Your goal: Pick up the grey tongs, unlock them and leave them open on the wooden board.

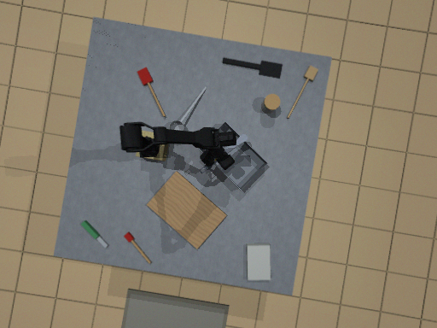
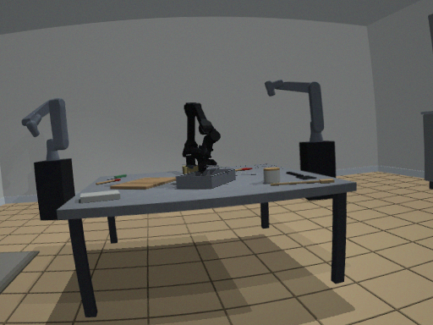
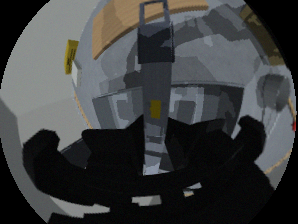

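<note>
Now: the yellow lock piece 3 cm behind my gripper tip, 3 cm above it and 1 cm to the right of it. From my gripper tip the other things lie so: roasting tin (5 cm ahead, 3 cm to the left, 3 cm below); black spatula (53 cm to the left, 5 cm below, 1 cm ahead); wooden board (32 cm to the right, 9 cm behind, 5 cm below).
</note>
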